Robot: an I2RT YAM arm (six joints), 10 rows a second.
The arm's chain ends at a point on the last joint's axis. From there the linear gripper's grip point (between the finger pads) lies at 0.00 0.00 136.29 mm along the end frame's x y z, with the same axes.
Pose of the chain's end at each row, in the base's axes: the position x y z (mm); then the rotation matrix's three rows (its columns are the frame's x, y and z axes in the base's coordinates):
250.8 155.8 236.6; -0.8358 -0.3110 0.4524; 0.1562 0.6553 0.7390; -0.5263 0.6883 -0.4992
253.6 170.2 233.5; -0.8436 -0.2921 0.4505; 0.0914 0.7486 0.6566; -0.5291 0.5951 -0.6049
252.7 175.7 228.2; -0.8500 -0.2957 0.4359; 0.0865 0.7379 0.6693; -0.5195 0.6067 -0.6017
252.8 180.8 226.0; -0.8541 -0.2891 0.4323; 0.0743 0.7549 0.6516; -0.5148 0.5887 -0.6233
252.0 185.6 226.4; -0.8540 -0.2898 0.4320; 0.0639 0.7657 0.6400; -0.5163 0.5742 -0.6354
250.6 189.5 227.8; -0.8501 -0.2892 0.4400; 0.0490 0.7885 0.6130; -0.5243 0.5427 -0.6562
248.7 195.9 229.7; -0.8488 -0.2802 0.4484; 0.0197 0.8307 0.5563; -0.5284 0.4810 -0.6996
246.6 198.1 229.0; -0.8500 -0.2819 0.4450; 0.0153 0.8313 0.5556; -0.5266 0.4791 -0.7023
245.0 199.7 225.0; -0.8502 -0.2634 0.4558; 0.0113 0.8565 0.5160; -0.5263 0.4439 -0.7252
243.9 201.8 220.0; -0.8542 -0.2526 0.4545; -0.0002 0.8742 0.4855; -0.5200 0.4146 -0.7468
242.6 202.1 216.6; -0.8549 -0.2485 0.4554; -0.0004 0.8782 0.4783; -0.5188 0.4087 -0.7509
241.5 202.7 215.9; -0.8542 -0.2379 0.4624; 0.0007 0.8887 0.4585; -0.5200 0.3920 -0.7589
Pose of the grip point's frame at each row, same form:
312.5 256.5 168.6; -0.8358 -0.3110 0.4524; 0.1562 0.6553 0.7390; -0.5263 0.6883 -0.4992
315.0 259.7 151.1; -0.8436 -0.2921 0.4505; 0.0914 0.7486 0.6566; -0.5291 0.5951 -0.6049
312.1 266.9 146.2; -0.8500 -0.2957 0.4359; 0.0865 0.7379 0.6693; -0.5195 0.6067 -0.6017
311.7 269.6 141.1; -0.8541 -0.2891 0.4323; 0.0743 0.7549 0.6516; -0.5148 0.5887 -0.6233
310.9 272.8 139.8; -0.8540 -0.2898 0.4320; 0.0639 0.7657 0.6400; -0.5163 0.5742 -0.6354
310.6 273.0 138.4; -0.8501 -0.2892 0.4400; 0.0490 0.7885 0.6130; -0.5243 0.5427 -0.6562
309.8 271.7 134.4; -0.8488 -0.2802 0.4484; 0.0197 0.8307 0.5563; -0.5284 0.4810 -0.6996
307.2 273.8 133.3; -0.8500 -0.2819 0.4450; 0.0153 0.8313 0.5556; -0.5266 0.4791 -0.7023
307.1 270.0 126.2; -0.8502 -0.2634 0.4558; 0.0113 0.8565 0.5160; -0.5263 0.4439 -0.7252
305.8 268.0 118.2; -0.8542 -0.2526 0.4545; -0.0002 0.8742 0.4855; -0.5200 0.4146 -0.7468
304.7 267.3 114.3; -0.8549 -0.2485 0.4554; -0.0004 0.8782 0.4783; -0.5188 0.4087 -0.7509
304.5 265.2 112.5; -0.8542 -0.2379 0.4624; 0.0007 0.8887 0.4585; -0.5200 0.3920 -0.7589

